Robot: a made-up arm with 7 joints. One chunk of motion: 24 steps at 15 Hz.
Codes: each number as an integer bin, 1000 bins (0 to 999) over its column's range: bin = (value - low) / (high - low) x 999, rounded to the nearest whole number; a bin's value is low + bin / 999 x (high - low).
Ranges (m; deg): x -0.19..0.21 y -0.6..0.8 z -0.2..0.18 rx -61..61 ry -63..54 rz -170..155
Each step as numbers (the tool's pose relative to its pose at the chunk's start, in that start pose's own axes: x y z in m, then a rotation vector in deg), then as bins.
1 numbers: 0.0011 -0.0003 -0.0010 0.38 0.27 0.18
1 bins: 477 428 523 503 540 523
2 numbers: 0.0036 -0.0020 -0.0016 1.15 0.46 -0.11
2 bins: 484 427 522 509 542 522
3 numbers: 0.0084 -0.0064 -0.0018 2.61 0.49 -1.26
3 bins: 496 424 521 521 542 519
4 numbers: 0.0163 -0.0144 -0.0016 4.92 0.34 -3.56
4 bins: 515 418 522 540 541 512
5 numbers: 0.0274 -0.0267 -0.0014 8.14 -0.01 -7.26
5 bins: 543 409 522 566 538 500
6 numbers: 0.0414 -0.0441 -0.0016 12.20 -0.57 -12.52
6 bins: 578 397 522 599 533 484
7 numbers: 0.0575 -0.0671 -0.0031 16.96 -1.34 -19.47
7 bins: 618 380 518 638 526 463
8 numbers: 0.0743 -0.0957 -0.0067 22.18 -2.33 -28.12
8 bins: 660 360 508 681 518 436
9 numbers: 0.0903 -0.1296 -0.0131 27.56 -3.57 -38.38
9 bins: 700 336 491 725 507 405
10 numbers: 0.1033 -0.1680 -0.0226 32.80 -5.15 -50.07
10 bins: 733 308 466 768 494 369
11 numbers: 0.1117 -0.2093 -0.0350 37.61 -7.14 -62.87
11 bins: 753 279 434 807 477 329
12 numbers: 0.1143 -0.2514 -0.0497 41.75 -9.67 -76.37
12 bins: 760 249 395 841 455 288
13 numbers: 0.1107 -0.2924 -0.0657 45.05 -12.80 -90.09
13 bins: 751 219 353 868 429 246
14 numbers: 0.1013 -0.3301 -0.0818 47.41 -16.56 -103.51
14 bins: 728 193 311 888 397 204
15 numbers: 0.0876 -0.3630 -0.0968 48.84 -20.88 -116.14
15 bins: 693 169 271 899 360 166
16 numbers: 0.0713 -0.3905 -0.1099 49.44 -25.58 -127.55
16 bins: 653 149 237 904 320 130
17 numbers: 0.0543 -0.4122 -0.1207 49.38 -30.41 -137.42
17 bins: 610 134 208 904 278 100
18 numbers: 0.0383 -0.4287 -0.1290 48.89 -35.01 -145.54
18 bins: 570 122 187 900 239 75
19 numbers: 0.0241 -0.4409 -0.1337 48.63 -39.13 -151.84
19 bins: 535 114 174 898 204 56
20 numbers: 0.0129 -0.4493 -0.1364 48.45 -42.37 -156.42
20 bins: 507 108 167 896 176 42
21 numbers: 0.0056 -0.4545 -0.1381 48.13 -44.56 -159.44
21 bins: 489 104 163 894 157 32
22 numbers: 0.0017 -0.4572 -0.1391 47.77 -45.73 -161.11
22 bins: 479 102 160 891 147 27
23 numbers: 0.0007 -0.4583 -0.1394 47.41 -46.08 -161.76
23 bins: 476 101 159 888 144 25
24 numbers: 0.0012 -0.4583 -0.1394 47.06 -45.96 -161.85
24 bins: 478 101 159 885 145 25
